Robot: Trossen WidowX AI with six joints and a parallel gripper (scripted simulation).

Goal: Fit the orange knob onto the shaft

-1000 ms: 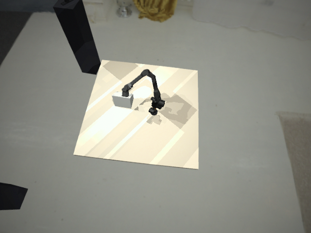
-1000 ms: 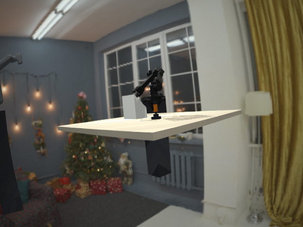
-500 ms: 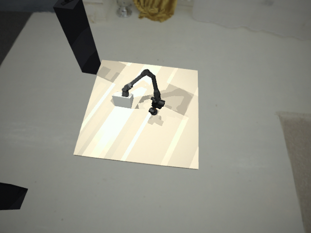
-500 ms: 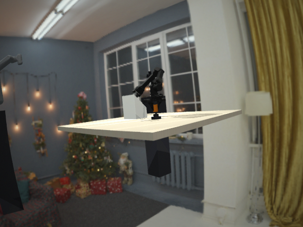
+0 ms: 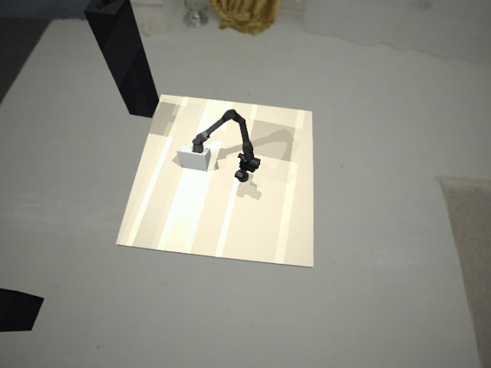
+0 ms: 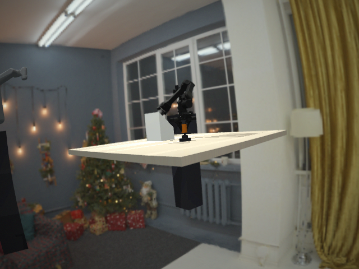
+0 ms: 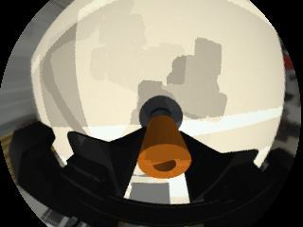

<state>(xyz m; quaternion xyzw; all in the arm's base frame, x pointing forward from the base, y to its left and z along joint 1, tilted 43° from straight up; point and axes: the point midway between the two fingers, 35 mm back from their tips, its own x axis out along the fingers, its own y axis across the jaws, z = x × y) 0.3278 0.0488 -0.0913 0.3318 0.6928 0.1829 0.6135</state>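
Right now my gripper tip is 2 cm below the orange knob. Also, from my gripper tip: dark round pedestal (4 cm below).
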